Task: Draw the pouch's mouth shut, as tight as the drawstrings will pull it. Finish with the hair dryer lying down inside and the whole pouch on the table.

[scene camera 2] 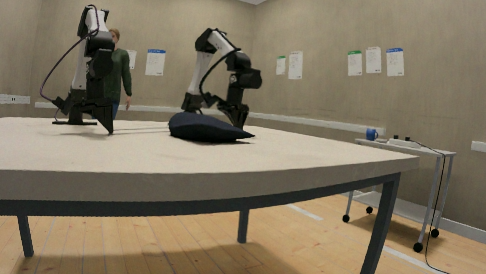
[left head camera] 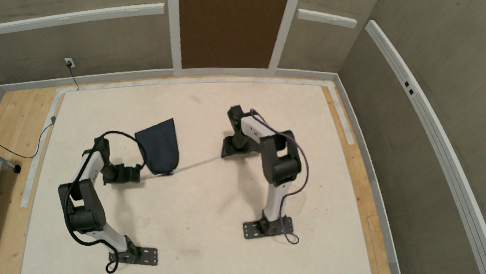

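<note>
The dark navy pouch (left head camera: 159,147) (scene camera 2: 205,127) lies on the table between the arms, bulging at its rounded end and thin at the other. Its mouth, at the rounded end in the left head camera, looks gathered. The hair dryer does not show. A pale drawstring (left head camera: 197,164) runs straight from the mouth to my right gripper (left head camera: 223,154) (scene camera 2: 110,132), which is shut on it low over the table. A short drawstring (left head camera: 150,176) runs from the mouth's other side to my left gripper (left head camera: 140,174) (scene camera 2: 239,126), shut on it close beside the pouch. Finger details are small and dark.
The pale table (left head camera: 200,240) (scene camera 2: 300,172) carries both arm bases, the left one (left head camera: 146,256) and the right one (left head camera: 254,230). A black cable loops from the left arm near the pouch's edge. A trolley (scene camera 2: 444,153) with a blue mug (scene camera 2: 371,134) stands beyond the table.
</note>
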